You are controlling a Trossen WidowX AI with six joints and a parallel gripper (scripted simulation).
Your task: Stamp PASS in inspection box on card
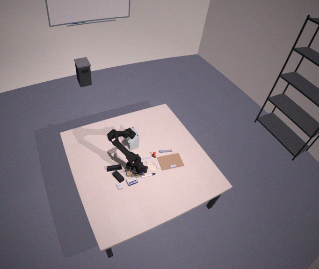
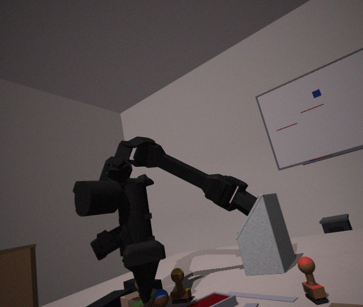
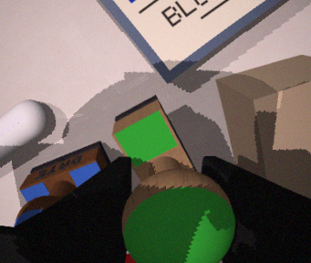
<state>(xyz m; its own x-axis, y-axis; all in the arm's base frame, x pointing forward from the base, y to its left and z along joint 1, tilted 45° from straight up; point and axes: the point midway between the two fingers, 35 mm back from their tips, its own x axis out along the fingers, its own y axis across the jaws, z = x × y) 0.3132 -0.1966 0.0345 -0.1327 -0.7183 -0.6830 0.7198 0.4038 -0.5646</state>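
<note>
My gripper tip is 4 cm to the right of the blue-knobbed stamp, 2 cm short of it and 2 cm above it. Also, from my gripper tip: red ink pad 9 cm to the left, 6 cm behind, 4 cm below; then yellow-knobbed stamp 12 cm behind, 2 cm below; then marker 11 cm to the left, 7 cm ahead, 4 cm below.
</note>
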